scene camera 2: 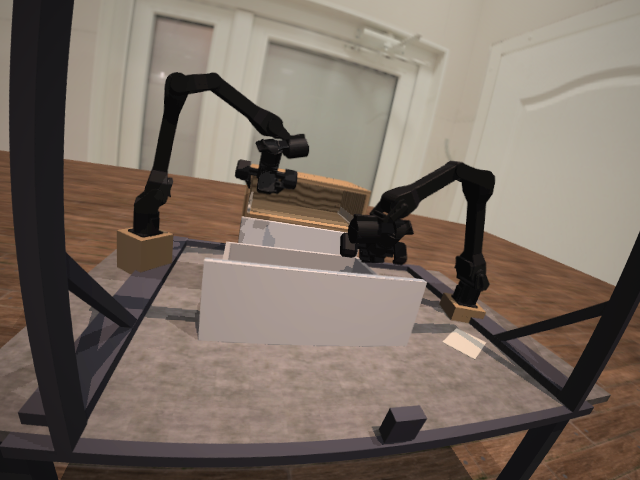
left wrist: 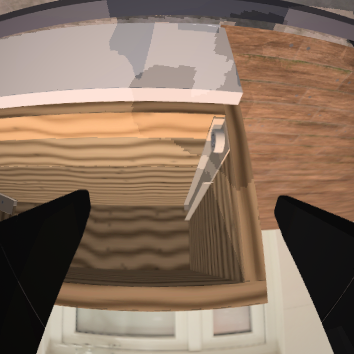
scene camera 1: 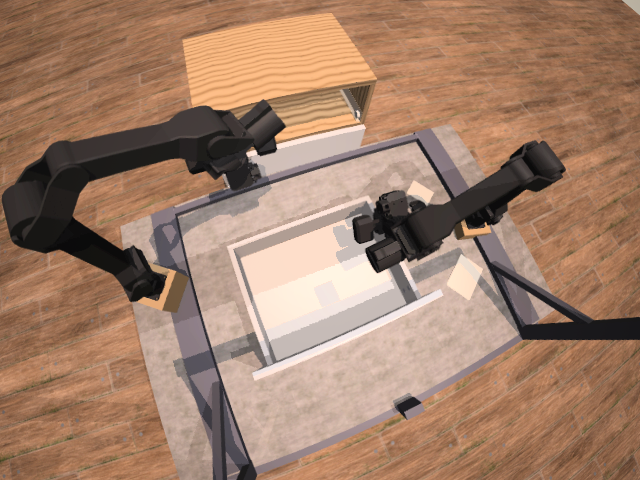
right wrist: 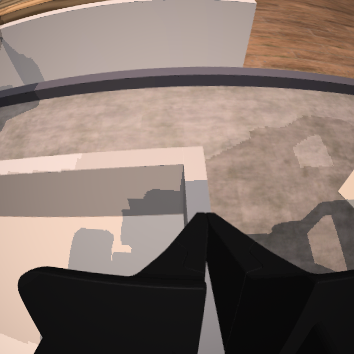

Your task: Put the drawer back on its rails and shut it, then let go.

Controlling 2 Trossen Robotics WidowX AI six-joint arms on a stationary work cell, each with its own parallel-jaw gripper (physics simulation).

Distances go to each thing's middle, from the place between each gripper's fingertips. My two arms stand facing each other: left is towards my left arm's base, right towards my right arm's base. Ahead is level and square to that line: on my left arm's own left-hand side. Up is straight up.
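From the white drawer (scene camera 1: pixel 308 286), my left hand is 150 mm above, 160 mm to the left and 330 mm past it. The dark block (scene camera 2: pixel 400 423) is 700 mm behind that hand, 190 mm below it and 290 mm to the right of it.
My right hand, meanwhile, is 14 cm past the white drawer and 17 cm to the right of it, 2 cm above it as well. The dark block is 4 cm to the left of my right hand, 7 cm below it and 51 cm behind it.
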